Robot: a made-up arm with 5 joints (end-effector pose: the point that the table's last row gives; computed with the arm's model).
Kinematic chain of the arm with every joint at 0, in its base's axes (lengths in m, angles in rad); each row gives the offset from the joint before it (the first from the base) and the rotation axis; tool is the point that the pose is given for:
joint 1: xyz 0 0 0.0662 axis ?
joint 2: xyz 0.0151 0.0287 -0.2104 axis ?
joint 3: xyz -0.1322 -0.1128 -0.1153 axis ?
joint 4: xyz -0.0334 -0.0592 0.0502 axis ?
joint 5: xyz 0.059 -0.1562 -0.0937 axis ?
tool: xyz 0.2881 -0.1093 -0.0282
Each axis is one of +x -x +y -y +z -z.
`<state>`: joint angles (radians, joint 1 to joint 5).
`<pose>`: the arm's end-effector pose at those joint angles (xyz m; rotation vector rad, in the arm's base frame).
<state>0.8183 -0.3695 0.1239 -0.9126 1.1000</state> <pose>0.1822 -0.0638 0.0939 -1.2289 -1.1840 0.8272</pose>
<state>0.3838 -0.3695 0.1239 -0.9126 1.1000</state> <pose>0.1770 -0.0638 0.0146 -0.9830 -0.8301 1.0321</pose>
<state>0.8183 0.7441 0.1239 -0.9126 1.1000</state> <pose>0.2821 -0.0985 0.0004 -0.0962 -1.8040 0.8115</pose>
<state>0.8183 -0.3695 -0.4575 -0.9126 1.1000</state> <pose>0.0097 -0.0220 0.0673 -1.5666 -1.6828 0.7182</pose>
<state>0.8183 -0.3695 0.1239 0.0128 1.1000</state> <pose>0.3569 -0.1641 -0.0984 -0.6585 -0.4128 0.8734</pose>
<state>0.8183 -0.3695 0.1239 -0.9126 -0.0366</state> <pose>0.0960 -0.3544 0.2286 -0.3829 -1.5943 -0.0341</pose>
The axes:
joint 1: -y
joint 2: +x
joint 3: +y
joint 4: +y
joint 5: +z

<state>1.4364 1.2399 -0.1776 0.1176 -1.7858</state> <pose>0.7875 0.0274 -0.3032 1.6118 0.0051 -0.5274</pose>
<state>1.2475 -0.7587 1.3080 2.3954 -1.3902</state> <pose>-0.2411 -0.4054 0.1311 -0.9993 2.5473 -1.1151</pose>
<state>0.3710 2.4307 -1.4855 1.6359 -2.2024</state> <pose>-0.2300 0.5580 -0.4054 1.1382 2.0260 -0.5103</pose>
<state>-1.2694 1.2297 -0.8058 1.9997 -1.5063</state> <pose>-0.8892 -0.0663 0.1054 -0.2999 2.6971 -0.5690</pose>
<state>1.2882 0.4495 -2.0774 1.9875 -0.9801</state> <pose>0.7037 -0.4161 -0.1441 1.0026 -1.0162 -0.5371</pose>
